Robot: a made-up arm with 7 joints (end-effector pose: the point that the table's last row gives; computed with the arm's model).
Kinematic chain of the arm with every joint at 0, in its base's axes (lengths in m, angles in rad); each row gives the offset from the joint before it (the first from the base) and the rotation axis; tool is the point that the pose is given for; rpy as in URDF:
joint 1: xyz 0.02 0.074 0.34 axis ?
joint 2: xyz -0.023 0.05 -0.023 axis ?
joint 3: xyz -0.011 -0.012 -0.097 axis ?
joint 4: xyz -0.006 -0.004 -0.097 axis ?
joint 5: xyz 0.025 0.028 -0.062 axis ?
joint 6: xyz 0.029 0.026 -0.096 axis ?
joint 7: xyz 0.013 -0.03 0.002 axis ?
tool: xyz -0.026 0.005 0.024 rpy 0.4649 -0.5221 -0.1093
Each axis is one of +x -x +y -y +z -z.
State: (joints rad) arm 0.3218 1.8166 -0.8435 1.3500 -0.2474 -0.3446 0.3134
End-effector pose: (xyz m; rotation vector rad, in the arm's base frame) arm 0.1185 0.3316 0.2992 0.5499 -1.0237 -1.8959
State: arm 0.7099 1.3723 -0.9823 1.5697 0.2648 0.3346 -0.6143
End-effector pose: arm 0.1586 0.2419 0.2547 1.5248 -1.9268 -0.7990
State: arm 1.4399 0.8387 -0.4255 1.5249 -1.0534 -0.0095 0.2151
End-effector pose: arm 0.2012 0.2090 0.4062 -1.8571 1.7129 1.1199
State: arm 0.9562 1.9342 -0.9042 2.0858 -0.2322 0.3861 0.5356
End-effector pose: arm 0.0856 0.2228 0.3462 1.1785 -1.2241 -1.7142
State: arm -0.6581 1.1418 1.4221 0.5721 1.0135 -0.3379 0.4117
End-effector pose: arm -0.0714 0.4319 0.3164 1.5706 -2.2022 0.9087
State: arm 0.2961 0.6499 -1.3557 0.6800 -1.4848 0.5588 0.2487
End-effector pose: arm 0.0933 0.1992 0.0382 0.6907 -0.3867 -2.7990
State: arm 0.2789 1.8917 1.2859 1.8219 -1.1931 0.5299 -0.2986
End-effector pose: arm -0.0053 0.2204 0.4435 -1.9220 0.0681 -0.0127
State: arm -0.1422 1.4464 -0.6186 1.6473 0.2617 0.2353 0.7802
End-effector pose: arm 0.1044 0.2600 0.2357 -0.1335 -0.8451 -1.1140
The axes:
joint 1: -y
joint 2: +x
joint 3: +z
joint 4: -y
joint 5: +z
joint 6: +y
joint 7: -x

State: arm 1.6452 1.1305 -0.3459 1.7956 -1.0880 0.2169 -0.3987
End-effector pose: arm 0.1416 0.2277 0.4230 -1.8103 0.8702 0.2060
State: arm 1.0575 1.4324 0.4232 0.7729 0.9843 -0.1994 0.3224
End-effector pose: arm 0.0390 0.4062 0.3850 -0.8612 2.4923 -0.9314
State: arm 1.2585 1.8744 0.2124 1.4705 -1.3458 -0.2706 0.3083
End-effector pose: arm -0.0072 0.2795 0.4490 -2.7999 0.0943 1.3116
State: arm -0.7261 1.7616 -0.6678 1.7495 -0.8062 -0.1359 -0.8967
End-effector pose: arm 0.0145 0.2880 0.2337 -0.1293 -2.0461 -2.0992
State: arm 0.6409 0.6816 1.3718 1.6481 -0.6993 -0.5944 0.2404
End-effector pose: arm 0.0296 0.3170 0.2727 -2.2466 1.6986 0.1488
